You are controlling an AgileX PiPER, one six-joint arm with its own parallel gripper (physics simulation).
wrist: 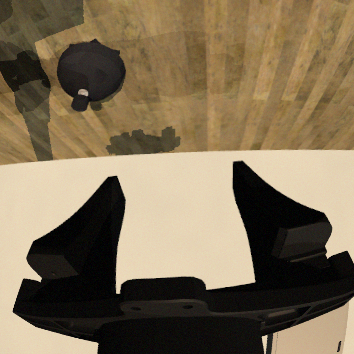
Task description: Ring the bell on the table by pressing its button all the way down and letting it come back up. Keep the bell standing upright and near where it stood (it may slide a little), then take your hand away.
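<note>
A black, rounded bell (92,67) stands on the wooden table (225,100) in the upper left of the wrist view. A small dark knob (79,103) with a pale spot beside it shows at the bell's lower edge; I cannot tell how far down it sits. My gripper (175,181) is open, its two black fingers wide apart with nothing between them. The fingertips are below and to the right of the bell in the view, apart from it, near the table's edge.
The table's edge crosses the middle of the view, with a cream surface (175,225) beyond it. Dark shadows of the arm and gripper fall on the wood at the left and near the edge. Part of a pale box-like object (310,332) shows at the bottom right.
</note>
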